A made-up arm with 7 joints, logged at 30 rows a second.
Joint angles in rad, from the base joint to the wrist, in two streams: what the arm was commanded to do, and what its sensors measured. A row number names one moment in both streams.
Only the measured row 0 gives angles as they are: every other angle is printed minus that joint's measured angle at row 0.
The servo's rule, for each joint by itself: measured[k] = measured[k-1] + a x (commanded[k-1-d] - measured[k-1]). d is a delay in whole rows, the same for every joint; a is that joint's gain. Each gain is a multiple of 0.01, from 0.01 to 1. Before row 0 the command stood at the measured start. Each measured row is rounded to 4 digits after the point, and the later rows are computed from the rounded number. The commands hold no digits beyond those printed.
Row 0, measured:
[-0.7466 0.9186 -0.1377 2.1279 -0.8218 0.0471 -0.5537]
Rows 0 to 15, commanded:
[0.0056 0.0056 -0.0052 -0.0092 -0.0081 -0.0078 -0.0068]
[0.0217 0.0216 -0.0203 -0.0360 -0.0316 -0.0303 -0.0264]
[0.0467 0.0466 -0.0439 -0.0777 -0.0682 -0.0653 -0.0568]
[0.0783 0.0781 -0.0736 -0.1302 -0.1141 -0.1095 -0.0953]
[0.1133 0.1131 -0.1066 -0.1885 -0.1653 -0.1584 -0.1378]
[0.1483 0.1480 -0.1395 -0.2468 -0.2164 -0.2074 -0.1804]
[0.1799 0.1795 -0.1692 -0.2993 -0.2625 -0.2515 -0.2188]
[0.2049 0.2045 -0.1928 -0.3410 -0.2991 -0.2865 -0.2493]
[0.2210 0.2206 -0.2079 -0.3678 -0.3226 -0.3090 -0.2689]
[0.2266 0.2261 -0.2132 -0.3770 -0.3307 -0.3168 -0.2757]
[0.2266 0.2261 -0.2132 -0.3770 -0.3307 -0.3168 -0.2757]
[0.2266 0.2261 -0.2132 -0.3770 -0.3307 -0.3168 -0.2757]
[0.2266 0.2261 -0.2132 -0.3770 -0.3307 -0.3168 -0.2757]
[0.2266 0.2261 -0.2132 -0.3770 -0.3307 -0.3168 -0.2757]
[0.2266 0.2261 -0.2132 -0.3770 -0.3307 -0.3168 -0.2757]
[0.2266 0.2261 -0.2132 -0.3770 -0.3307 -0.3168 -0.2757]
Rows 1 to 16, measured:
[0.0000 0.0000 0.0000 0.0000 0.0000 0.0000 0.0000]
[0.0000 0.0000 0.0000 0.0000 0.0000 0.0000 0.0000]
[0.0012 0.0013 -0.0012 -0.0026 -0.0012 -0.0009 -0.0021]
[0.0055 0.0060 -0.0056 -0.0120 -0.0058 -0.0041 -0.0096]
[0.0142 0.0153 -0.0144 -0.0304 -0.0152 -0.0108 -0.0242]
[0.0277 0.0297 -0.0280 -0.0583 -0.0300 -0.0217 -0.0462]
[0.0457 0.0489 -0.0461 -0.0948 -0.0503 -0.0367 -0.0746]
[0.0672 0.0717 -0.0676 -0.1374 -0.0752 -0.0555 -0.1074]
[0.0909 0.0965 -0.0910 -0.1827 -0.1033 -0.0771 -0.1419]
[0.1148 0.1213 -0.1144 -0.2270 -0.1327 -0.1001 -0.1752]
[0.1371 0.1441 -0.1359 -0.2664 -0.1612 -0.1231 -0.2042]
[0.1559 0.1630 -0.1537 -0.2974 -0.1866 -0.1444 -0.2264]
[0.1707 0.1775 -0.1674 -0.3197 -0.2082 -0.1634 -0.2417]
[0.1824 0.1887 -0.1779 -0.3357 -0.2266 -0.1803 -0.2522]
[0.1917 0.1973 -0.1860 -0.3473 -0.2422 -0.1953 -0.2595]
[0.1990 0.2039 -0.1923 -0.3556 -0.2555 -0.2087 -0.2645]
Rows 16 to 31, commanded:
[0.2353 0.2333 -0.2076 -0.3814 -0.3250 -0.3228 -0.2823]
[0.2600 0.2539 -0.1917 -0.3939 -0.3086 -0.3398 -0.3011]
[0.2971 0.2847 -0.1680 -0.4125 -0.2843 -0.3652 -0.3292]
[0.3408 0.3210 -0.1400 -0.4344 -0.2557 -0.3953 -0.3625]
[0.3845 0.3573 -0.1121 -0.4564 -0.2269 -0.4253 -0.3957]
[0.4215 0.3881 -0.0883 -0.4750 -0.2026 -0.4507 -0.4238]
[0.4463 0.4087 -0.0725 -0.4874 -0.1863 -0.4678 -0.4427]
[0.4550 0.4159 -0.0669 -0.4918 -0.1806 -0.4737 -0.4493]
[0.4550 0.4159 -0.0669 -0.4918 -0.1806 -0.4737 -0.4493]
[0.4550 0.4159 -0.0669 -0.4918 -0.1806 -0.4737 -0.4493]
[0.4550 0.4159 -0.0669 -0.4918 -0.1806 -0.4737 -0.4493]
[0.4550 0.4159 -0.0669 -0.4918 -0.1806 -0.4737 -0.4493]
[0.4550 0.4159 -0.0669 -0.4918 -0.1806 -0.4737 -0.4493]
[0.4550 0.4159 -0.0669 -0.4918 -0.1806 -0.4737 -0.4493]
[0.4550 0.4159 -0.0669 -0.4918 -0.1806 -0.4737 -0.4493]
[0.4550 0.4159 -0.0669 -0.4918 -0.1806 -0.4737 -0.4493]
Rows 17 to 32, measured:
[0.2048 0.2090 -0.1971 -0.3616 -0.2668 -0.2206 -0.2680]
[0.2094 0.2129 -0.2008 -0.3659 -0.2764 -0.2312 -0.2704]
[0.2148 0.2176 -0.2024 -0.3702 -0.2837 -0.2413 -0.2741]
[0.2243 0.2259 -0.1999 -0.3768 -0.2874 -0.2521 -0.2825]
[0.2396 0.2394 -0.1926 -0.3868 -0.2869 -0.2645 -0.2970]
[0.2609 0.2582 -0.1805 -0.4001 -0.2822 -0.2789 -0.3173]
[0.2869 0.2810 -0.1648 -0.4159 -0.2739 -0.2950 -0.3416]
[0.3152 0.3056 -0.1472 -0.4324 -0.2632 -0.3121 -0.3671]
[0.3427 0.3293 -0.1300 -0.4478 -0.2517 -0.3292 -0.3905]
[0.3663 0.3492 -0.1155 -0.4601 -0.2410 -0.3451 -0.4087]
[0.3849 0.3645 -0.1043 -0.4690 -0.2319 -0.3592 -0.4213]
[0.3996 0.3763 -0.0957 -0.4754 -0.2242 -0.3718 -0.4300]
[0.4112 0.3854 -0.0891 -0.4800 -0.2177 -0.3830 -0.4360]
[0.4204 0.3924 -0.0840 -0.4833 -0.2121 -0.3930 -0.4401]
[0.4277 0.3978 -0.0801 -0.4857 -0.2074 -0.4019 -0.4430]
[0.4334 0.4020 -0.0771 -0.4874 -0.2034 -0.4098 -0.4450]

